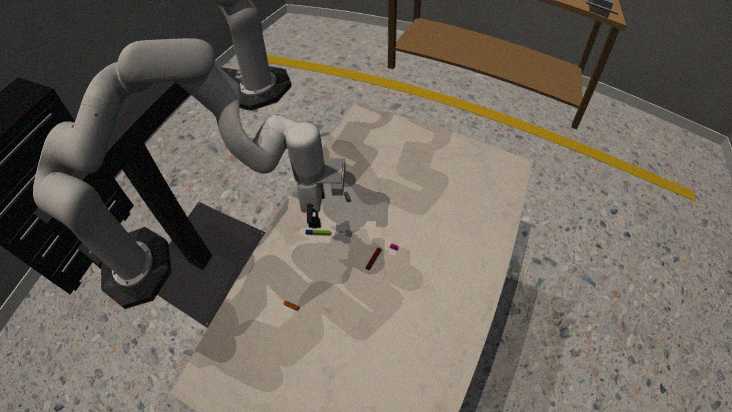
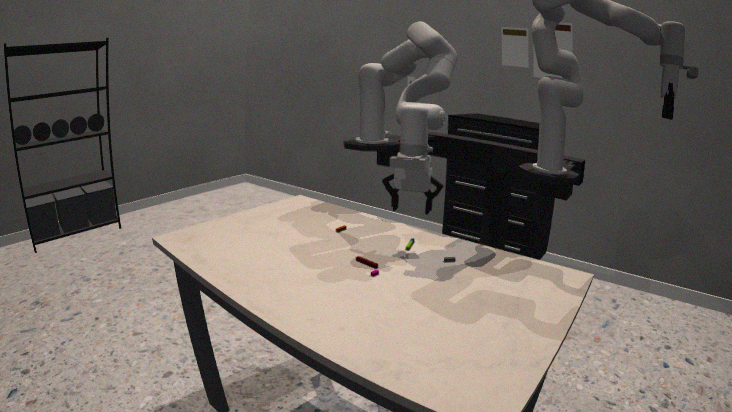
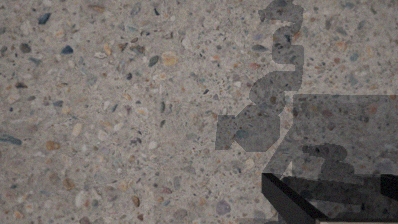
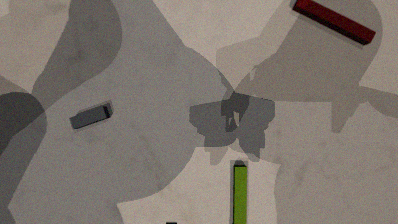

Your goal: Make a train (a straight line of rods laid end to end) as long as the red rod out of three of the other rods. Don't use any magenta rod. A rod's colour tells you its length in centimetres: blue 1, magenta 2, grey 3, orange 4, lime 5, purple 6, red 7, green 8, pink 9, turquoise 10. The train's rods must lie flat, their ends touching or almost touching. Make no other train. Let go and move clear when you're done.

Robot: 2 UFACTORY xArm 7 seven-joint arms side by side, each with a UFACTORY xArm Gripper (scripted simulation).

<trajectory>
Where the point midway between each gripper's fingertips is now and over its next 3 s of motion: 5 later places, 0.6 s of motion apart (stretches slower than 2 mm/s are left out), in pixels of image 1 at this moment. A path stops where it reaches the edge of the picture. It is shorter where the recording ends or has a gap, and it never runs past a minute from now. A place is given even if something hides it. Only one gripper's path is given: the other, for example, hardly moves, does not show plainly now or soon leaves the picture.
My right gripper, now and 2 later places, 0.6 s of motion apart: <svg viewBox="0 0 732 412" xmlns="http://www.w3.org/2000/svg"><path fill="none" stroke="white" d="M317 212L314 200L313 192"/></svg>
</trajectory>
